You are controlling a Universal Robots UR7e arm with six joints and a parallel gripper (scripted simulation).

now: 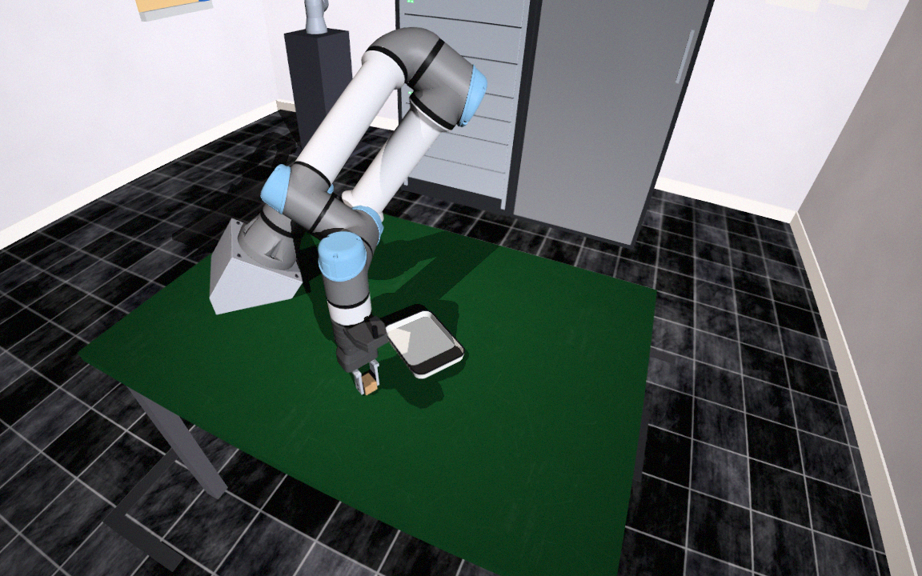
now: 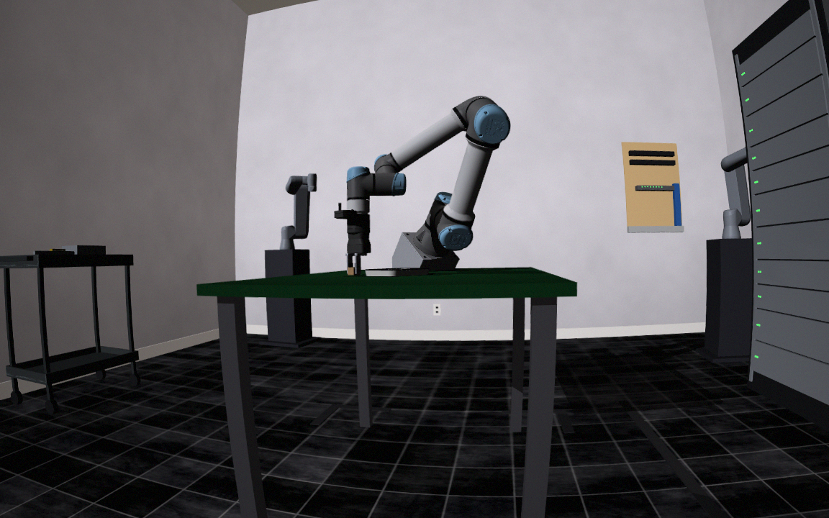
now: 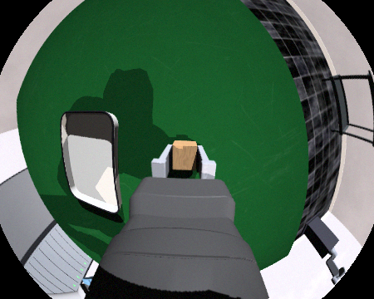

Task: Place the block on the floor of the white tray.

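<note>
My gripper is now 30 mm short of the white tray, 160 mm to the right of it and 10 mm above it. Also, from my hand: block 10 mm below.
</note>
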